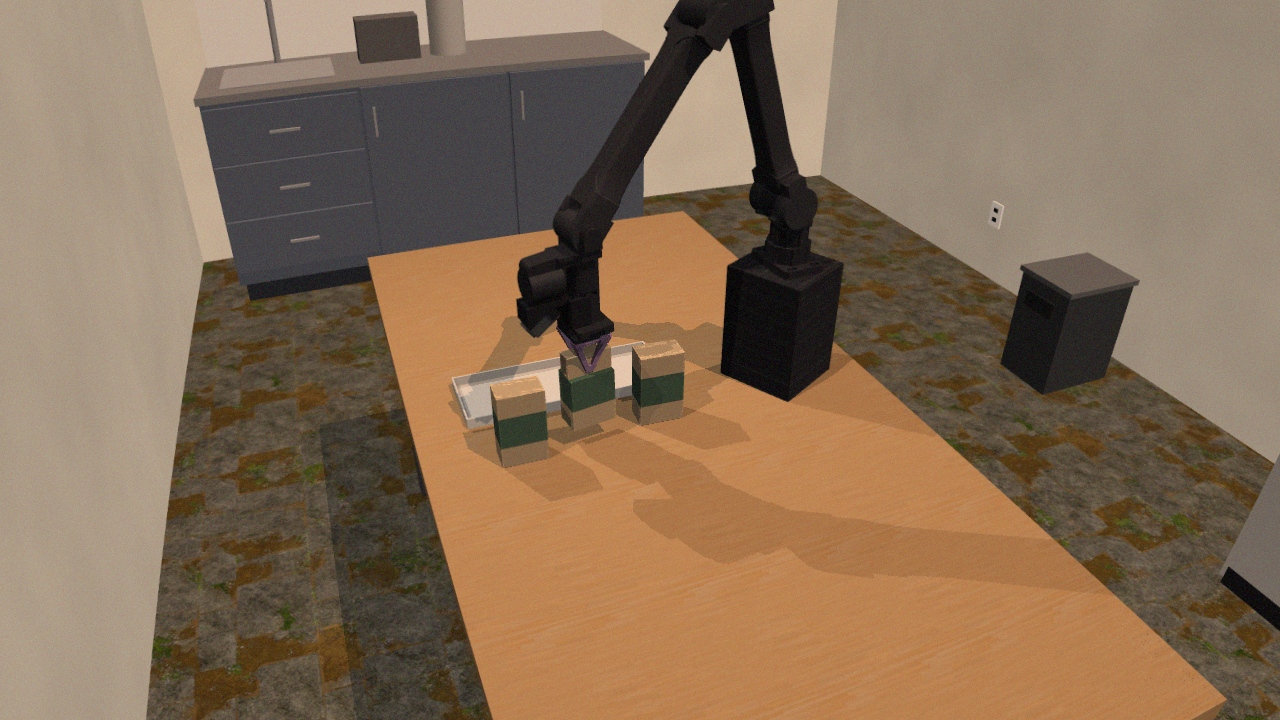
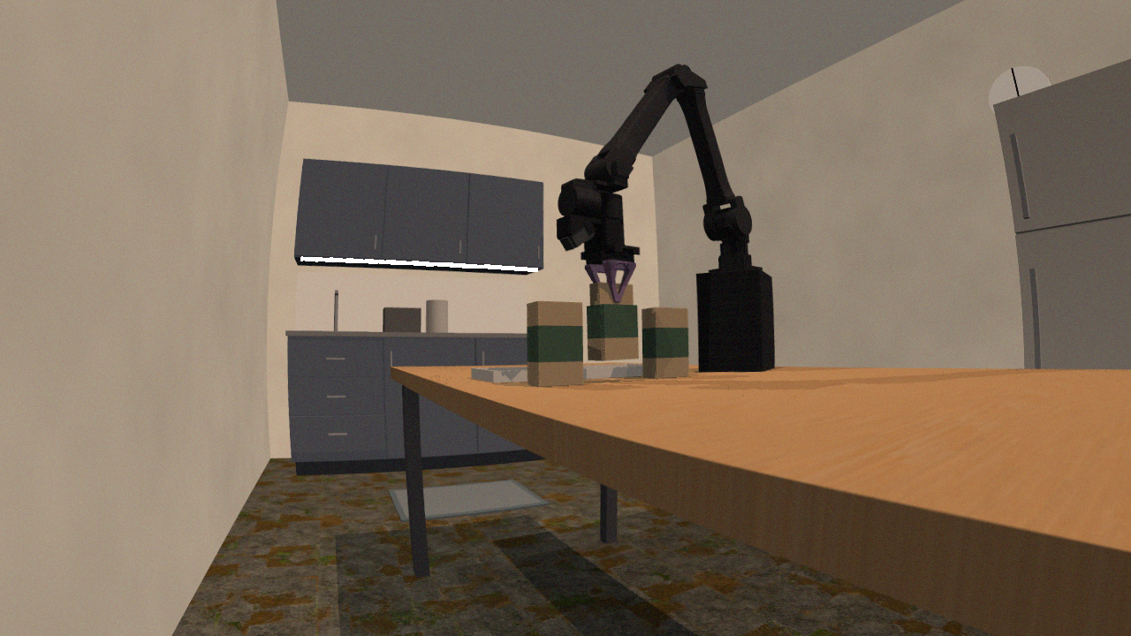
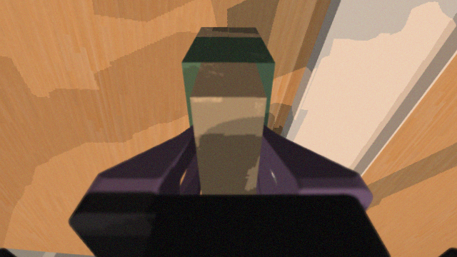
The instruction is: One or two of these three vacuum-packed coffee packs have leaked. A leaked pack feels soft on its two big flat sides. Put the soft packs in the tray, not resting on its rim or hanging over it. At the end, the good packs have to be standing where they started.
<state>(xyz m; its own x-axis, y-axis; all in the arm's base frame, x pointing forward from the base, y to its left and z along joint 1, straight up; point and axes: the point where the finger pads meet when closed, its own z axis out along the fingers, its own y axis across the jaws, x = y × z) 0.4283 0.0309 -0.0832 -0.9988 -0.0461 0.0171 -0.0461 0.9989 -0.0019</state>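
The white tray is 170 mm to the right of my hand, 150 mm below it and 20 mm behind it.
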